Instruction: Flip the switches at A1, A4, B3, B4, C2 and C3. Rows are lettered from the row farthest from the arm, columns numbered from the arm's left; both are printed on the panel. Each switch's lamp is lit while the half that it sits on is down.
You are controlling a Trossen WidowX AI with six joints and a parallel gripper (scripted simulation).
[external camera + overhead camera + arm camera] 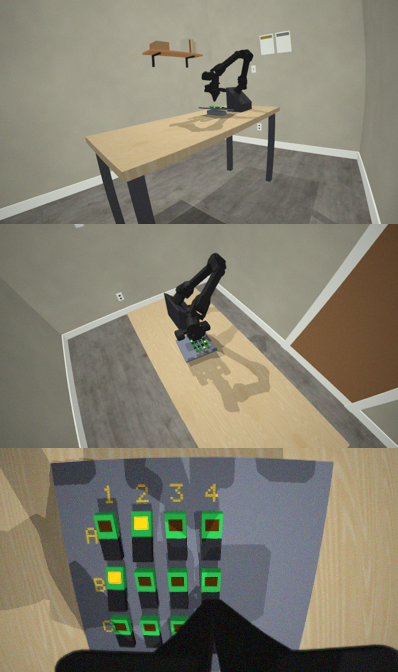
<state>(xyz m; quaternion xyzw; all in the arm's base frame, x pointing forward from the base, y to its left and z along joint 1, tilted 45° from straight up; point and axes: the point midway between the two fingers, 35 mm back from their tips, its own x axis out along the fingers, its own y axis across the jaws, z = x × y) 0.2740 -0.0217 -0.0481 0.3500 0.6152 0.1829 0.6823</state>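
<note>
Now: hand 80 mm above the switch B4. From my hand the other things lie so: switch A3: 40 mm ahead, 10 mm to the left, 70 mm below; then switch A4: 40 mm ahead, 10 mm to the right, 70 mm below; then switch B3: 10 mm ahead, 20 mm to the left, 80 mm below.
</note>
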